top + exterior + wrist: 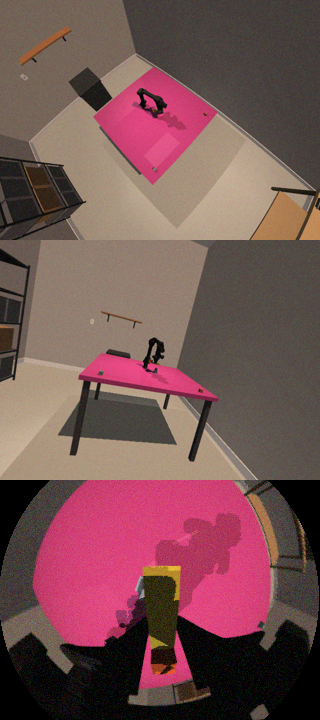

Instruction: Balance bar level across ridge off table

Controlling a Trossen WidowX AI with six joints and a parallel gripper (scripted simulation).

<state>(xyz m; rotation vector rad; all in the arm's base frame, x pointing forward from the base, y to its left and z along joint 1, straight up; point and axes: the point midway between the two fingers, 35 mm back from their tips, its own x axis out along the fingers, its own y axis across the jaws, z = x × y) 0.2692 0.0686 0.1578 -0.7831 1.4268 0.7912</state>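
Now: the bar 20 mm behind my gripper tip, 30 mm to the right of it and 10 mm above it. From my gripper tip the other things lie so: small orange block: 470 mm ahead, 430 mm to the left, 110 mm below; small green block: 470 mm ahead, 570 mm to the right, 110 mm below.
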